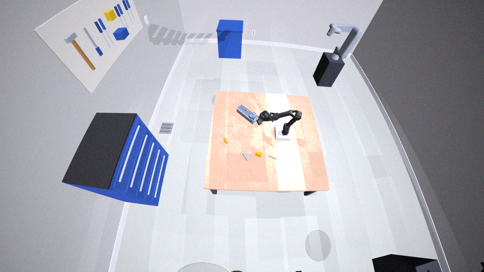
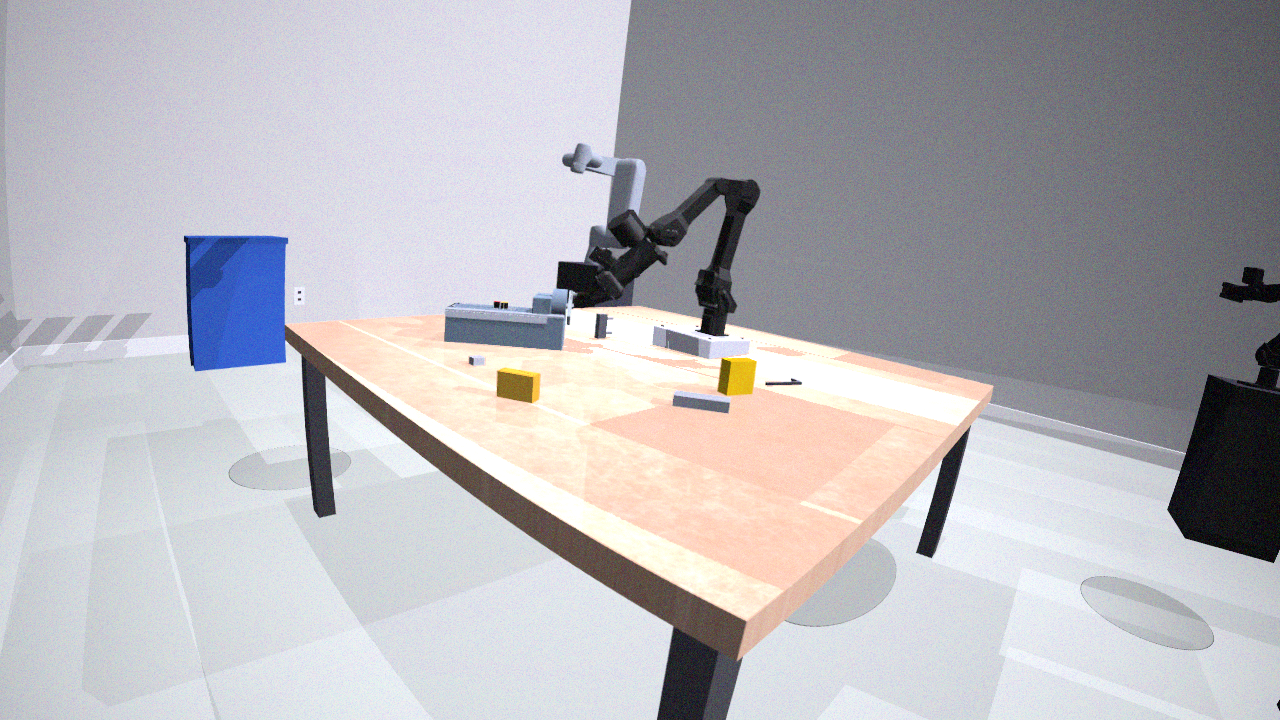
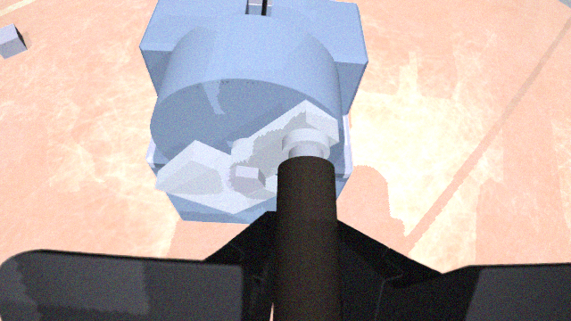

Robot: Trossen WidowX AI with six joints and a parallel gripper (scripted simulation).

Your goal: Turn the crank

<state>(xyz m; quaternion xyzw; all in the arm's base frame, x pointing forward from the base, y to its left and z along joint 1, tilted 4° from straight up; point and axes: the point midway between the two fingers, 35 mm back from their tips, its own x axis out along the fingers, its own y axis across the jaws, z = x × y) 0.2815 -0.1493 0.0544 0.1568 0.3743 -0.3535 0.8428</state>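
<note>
Now: the crank 20 mm above my gripper tip and 10 mm to the left of it. Also, from my gripper tip: red pointer (140 mm ahead, 120 mm to the right, 10 mm below); grey cube (300 mm ahead, 80 mm below, 40 mm to the left); dark brown handle (30 mm above, 10 mm to the left, 10 mm behind).
</note>
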